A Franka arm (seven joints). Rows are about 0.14 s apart.
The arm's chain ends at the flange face. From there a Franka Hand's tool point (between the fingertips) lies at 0.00 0.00 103.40 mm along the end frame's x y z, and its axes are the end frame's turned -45 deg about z.
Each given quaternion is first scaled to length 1.
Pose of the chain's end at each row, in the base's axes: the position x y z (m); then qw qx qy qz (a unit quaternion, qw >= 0):
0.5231 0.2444 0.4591 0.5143 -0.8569 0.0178 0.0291
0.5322 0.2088 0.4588 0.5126 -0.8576 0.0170 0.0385
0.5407 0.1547 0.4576 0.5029 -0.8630 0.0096 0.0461
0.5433 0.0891 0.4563 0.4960 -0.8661 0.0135 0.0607
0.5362 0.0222 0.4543 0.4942 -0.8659 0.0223 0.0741
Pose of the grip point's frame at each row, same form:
0.5198 0.3356 0.4106 0.4863 -0.7985 -0.3115 -0.1699
0.5272 0.2998 0.4100 0.4883 -0.7988 -0.3125 -0.1606
0.5335 0.2446 0.4069 0.4823 -0.8010 -0.3214 -0.1499
0.5338 0.1781 0.4045 0.4815 -0.8053 -0.3190 -0.1337
0.5252 0.1110 0.4025 0.4849 -0.8085 -0.3108 -0.1207

